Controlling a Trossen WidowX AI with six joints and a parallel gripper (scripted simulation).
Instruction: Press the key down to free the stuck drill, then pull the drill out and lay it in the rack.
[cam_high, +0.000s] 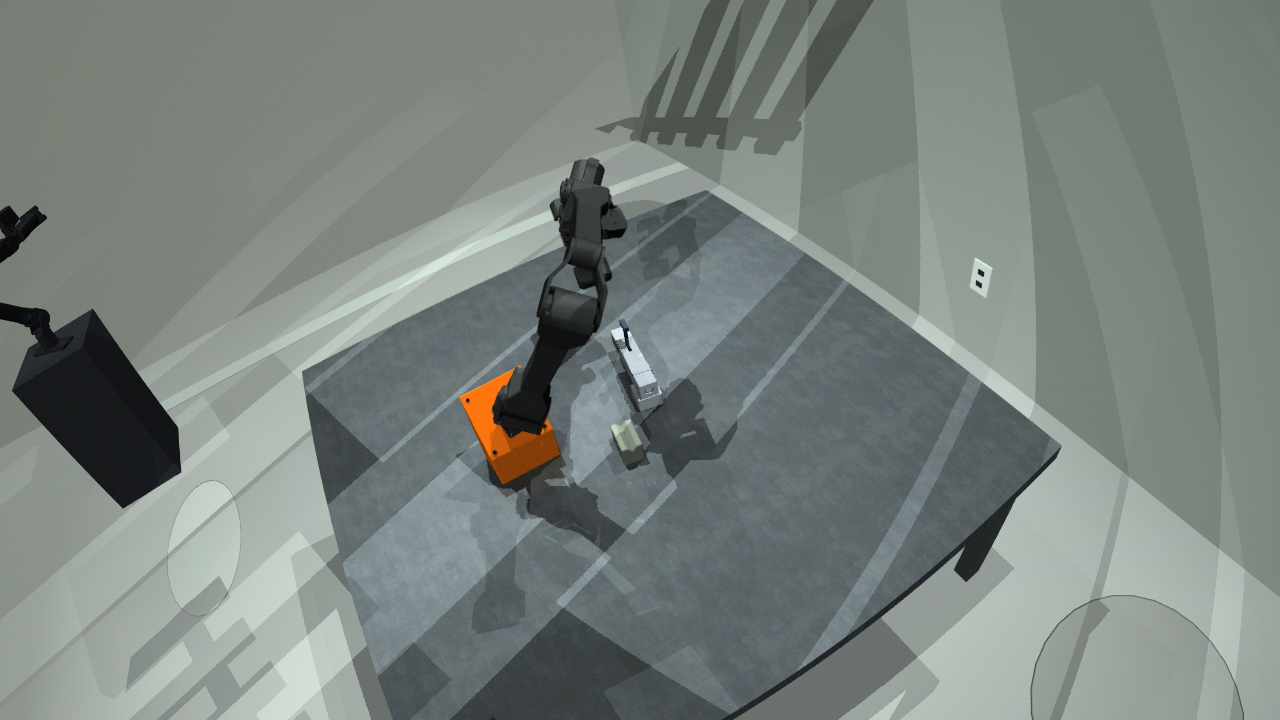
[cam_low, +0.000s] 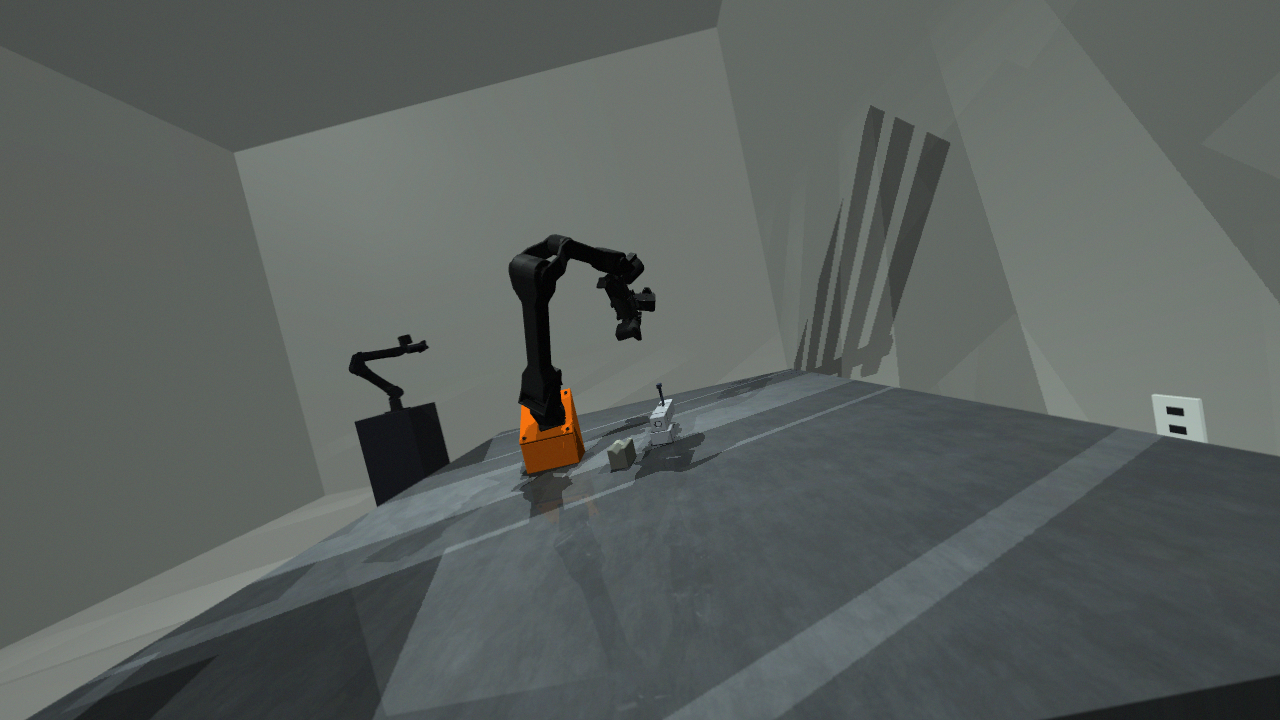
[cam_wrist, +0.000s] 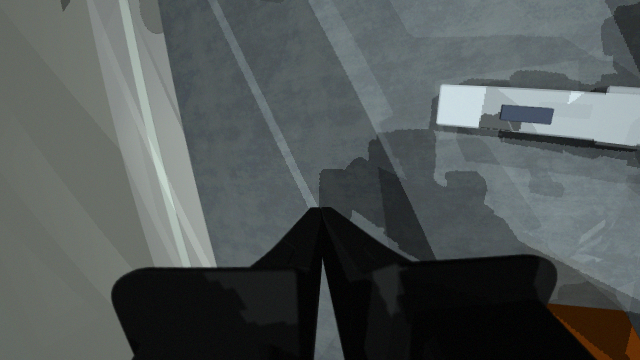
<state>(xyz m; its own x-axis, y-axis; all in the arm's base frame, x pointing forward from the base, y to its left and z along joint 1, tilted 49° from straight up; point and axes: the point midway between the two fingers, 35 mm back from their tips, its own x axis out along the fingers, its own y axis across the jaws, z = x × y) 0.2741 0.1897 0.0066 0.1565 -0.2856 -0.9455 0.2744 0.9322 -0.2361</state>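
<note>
Now: gripper tip 20 mm short of the dark blue key, 80 mm to the left of it and 160 mm above it. Round my gripper tip: drill (130 mm to the right, 210 mm below); then grooved rack (110 mm behind, 250 mm to the right, 240 mm below); then light-grey block (10 mm ahead, 120 mm to the right, 210 mm below).
</note>
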